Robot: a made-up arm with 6 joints. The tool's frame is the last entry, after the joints. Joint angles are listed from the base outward. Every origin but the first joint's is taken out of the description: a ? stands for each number. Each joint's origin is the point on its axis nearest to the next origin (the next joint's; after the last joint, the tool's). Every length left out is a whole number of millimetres.
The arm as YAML. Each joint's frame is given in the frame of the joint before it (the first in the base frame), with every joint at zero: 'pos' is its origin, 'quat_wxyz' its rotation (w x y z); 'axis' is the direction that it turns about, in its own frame. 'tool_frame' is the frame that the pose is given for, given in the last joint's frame.
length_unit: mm
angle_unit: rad
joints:
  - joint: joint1
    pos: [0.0, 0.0, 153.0]
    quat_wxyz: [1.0, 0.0, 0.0, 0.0]
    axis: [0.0, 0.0, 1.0]
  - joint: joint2
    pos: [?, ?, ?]
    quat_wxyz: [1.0, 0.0, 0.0, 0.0]
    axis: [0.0, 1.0, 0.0]
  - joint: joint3
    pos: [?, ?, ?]
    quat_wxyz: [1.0, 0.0, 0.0, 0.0]
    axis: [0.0, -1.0, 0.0]
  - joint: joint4
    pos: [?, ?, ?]
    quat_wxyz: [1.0, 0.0, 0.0, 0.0]
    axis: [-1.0, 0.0, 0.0]
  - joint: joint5
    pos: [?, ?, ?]
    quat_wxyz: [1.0, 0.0, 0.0, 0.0]
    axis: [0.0, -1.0, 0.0]
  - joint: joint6
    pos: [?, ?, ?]
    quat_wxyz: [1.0, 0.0, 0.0, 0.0]
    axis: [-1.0, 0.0, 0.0]
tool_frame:
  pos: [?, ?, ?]
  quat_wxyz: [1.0, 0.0, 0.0, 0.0]
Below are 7 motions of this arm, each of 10 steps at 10 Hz.
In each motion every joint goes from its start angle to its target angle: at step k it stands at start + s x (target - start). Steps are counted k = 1, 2, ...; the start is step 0. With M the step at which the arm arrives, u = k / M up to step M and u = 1 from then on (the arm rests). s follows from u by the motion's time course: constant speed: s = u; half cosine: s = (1 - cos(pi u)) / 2; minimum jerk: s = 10 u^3 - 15 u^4 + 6 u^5.
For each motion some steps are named. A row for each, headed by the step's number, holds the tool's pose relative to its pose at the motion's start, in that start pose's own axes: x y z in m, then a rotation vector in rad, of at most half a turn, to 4 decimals.
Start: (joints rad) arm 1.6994 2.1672 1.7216 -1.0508 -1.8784 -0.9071
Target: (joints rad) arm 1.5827 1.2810 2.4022 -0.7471 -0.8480 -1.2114
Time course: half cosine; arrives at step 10
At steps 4, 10:
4: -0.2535 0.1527 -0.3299 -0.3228 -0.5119 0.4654
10: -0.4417 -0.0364 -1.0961 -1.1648 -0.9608 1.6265

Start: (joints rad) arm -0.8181 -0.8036 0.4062 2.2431 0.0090 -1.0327
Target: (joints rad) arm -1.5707 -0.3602 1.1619 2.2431 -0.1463 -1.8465
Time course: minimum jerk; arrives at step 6
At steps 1, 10:
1: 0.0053 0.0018 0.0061 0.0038 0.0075 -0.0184
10: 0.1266 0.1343 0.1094 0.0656 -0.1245 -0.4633

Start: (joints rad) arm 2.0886 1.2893 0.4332 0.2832 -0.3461 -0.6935
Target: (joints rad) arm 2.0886 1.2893 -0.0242 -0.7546 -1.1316 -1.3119
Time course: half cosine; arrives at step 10
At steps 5, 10:
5: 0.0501 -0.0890 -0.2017 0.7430 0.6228 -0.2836
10: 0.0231 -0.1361 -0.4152 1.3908 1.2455 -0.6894

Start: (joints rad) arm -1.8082 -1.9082 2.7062 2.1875 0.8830 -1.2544
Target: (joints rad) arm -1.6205 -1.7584 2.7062 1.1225 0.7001 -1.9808
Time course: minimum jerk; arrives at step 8
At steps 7, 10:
7: -0.1585 -0.0143 -0.2185 1.4125 -0.5502 -0.1768
10: -0.1611 -0.0138 -0.2228 1.4357 -0.5604 -0.1781

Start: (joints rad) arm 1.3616 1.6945 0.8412 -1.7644 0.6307 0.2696
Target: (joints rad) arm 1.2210 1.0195 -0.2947 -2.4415 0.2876 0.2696
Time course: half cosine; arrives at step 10
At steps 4, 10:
4: -0.0927 -0.0224 0.0442 0.1517 0.1110 -0.2471
10: -0.3039 -0.0755 0.1398 0.5409 0.2034 -0.6505

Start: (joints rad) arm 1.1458 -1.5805 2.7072 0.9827 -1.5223 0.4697
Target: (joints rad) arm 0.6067 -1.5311 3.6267 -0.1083 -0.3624 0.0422
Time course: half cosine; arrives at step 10
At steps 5, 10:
5: -0.0819 -0.0350 -0.1040 0.7032 -1.1178 0.3299
10: -0.1329 -0.0355 -0.1995 1.6746 -2.0648 0.7649

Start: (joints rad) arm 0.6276 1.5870 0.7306 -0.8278 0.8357 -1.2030
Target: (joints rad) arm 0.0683 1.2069 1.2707 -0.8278 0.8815 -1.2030
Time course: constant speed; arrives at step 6
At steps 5, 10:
5: 0.2286 0.5281 0.1993 0.3449 -0.2990 0.8064
10: 0.2182 0.6479 0.2691 0.3731 -0.3516 0.9838

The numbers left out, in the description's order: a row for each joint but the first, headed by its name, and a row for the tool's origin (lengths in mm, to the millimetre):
joint2: 0.0 0.0 0.0
joint3: 0.0 0.0 404.0
joint4: 553.0 0.0 0.0
joint5: 0.0 -196.0 0.0
joint6: 0.0 0.0 0.0
tool: 0.0 0.0 0.0

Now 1 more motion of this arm.
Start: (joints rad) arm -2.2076 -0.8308 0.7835 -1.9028 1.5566 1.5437
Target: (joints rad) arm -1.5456 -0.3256 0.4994 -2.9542 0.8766 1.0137
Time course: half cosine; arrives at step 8
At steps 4, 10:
4: -0.0437 -0.0318 -0.1972 0.0463 0.9075 -0.0105
10: -0.1676 -0.0846 -0.2994 0.2508 1.6975 -0.4855

